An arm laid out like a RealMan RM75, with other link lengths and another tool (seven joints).
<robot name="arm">
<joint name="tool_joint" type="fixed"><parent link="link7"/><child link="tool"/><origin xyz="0.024 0.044 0.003" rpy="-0.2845 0 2.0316"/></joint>
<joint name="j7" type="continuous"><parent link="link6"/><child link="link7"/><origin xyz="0 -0.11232 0" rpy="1.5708 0 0"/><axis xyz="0 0 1"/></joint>
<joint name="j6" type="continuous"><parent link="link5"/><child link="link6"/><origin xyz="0 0 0" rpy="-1.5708 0 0"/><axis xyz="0 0 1"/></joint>
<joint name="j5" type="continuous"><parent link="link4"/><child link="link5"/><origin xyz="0 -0.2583 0" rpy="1.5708 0 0"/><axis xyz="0 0 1"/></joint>
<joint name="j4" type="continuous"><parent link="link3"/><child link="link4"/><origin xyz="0 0 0" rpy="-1.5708 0 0"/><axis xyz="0 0 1"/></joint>
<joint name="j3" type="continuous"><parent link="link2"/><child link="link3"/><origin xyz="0 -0.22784 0" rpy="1.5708 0 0"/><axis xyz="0 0 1"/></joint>
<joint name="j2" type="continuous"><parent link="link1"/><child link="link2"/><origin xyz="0 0 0" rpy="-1.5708 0 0"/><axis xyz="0 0 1"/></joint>
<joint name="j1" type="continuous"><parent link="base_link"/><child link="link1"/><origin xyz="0 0 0.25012" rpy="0 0 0"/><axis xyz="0 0 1"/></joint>
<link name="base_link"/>
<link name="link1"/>
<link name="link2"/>
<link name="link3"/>
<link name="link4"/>
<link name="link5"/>
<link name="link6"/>
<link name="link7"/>
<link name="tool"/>
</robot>
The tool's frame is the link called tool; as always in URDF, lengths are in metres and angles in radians. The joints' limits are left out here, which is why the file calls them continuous.
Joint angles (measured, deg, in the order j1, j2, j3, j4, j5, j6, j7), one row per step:
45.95 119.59 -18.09 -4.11 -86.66 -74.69 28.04
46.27 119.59 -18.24 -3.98 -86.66 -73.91 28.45
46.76 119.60 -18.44 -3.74 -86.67 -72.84 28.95
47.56 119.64 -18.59 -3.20 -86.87 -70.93 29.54
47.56 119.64 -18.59 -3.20 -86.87 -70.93 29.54
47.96 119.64 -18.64 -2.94 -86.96 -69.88 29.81
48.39 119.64 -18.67 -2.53 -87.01 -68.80 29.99
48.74 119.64 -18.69 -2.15 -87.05 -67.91 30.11
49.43 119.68 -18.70 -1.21 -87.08 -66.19 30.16
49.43 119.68 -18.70 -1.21 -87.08 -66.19 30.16
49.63 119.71 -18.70 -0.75 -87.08 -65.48 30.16
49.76 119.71 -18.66 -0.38 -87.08 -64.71 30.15
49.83 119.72 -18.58 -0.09 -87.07 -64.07 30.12
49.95 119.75 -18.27 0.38 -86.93 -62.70 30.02
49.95 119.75 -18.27 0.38 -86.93 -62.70 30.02
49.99 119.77 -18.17 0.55 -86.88 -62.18 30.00
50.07 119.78 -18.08 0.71 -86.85 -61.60 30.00
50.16 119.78 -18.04 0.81 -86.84 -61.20 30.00
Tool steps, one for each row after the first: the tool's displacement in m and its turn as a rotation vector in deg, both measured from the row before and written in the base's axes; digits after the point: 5 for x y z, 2 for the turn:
-0.00121 0.00122 -0.00119 -0.52 -0.09 -0.46
-0.00202 0.00163 -0.00197 -0.72 -0.14 -0.57
-0.00299 0.00223 -0.00416 -1.19 -0.42 -1.05
0.00000 0.00000 0.00000 0.00 0.00 0.00
-0.00124 0.00132 -0.00191 -0.54 -0.28 -0.61
-0.00145 0.00105 -0.00247 -0.57 -0.25 -0.64
-0.00117 0.00069 -0.00221 -0.49 -0.21 -0.54
-0.00253 0.00056 -0.00534 -1.00 -0.38 -1.04
0.00000 0.00000 0.00000 0.00 0.00 0.00
-0.00057 -0.00041 -0.00258 -0.47 -0.13 -0.53
0.00017 -0.00015 -0.00198 -0.35 -0.21 -0.64
0.00036 -0.00018 -0.00158 -0.25 -0.16 -0.58
0.00094 0.00032 -0.00252 -0.26 -0.27 -1.33
0.00000 0.00000 0.00000 0.00 0.00 0.00
0.00036 0.00004 -0.00101 -0.12 -0.10 -0.51
0.00025 0.00025 -0.00097 -0.14 -0.15 -0.51
-0.00001 0.00031 -0.00062 -0.10 -0.13 -0.29

